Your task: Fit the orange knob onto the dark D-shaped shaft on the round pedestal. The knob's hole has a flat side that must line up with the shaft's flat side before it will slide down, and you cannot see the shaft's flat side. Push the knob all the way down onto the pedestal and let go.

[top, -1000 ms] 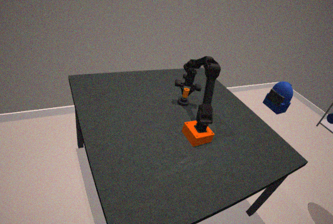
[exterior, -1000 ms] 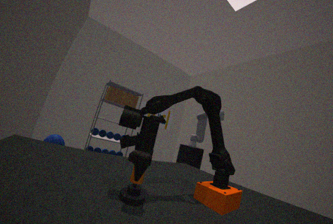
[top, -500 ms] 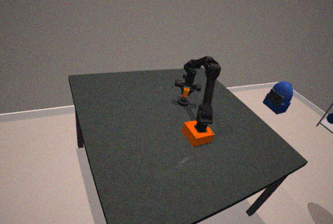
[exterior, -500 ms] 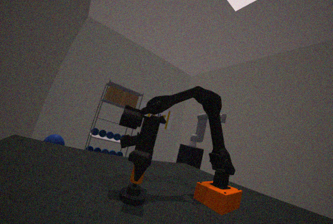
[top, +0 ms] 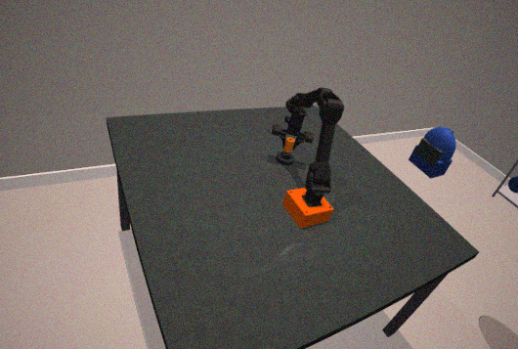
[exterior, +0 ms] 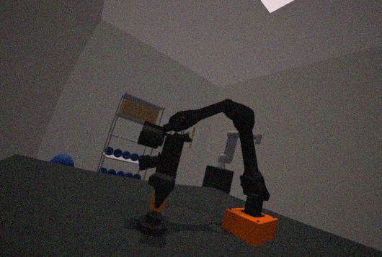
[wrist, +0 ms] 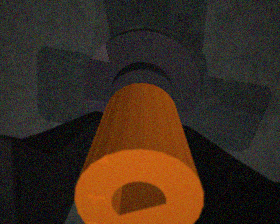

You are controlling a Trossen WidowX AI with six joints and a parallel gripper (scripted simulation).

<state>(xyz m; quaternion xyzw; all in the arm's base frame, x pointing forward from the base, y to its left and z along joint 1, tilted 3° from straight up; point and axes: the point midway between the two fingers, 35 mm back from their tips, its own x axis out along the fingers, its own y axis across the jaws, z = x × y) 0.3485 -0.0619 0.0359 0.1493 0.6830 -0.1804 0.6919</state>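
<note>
The orange knob lies 2 cm above my gripper tip. From my gripper tip the other things lie so: round pedestal 4 cm below.
</note>
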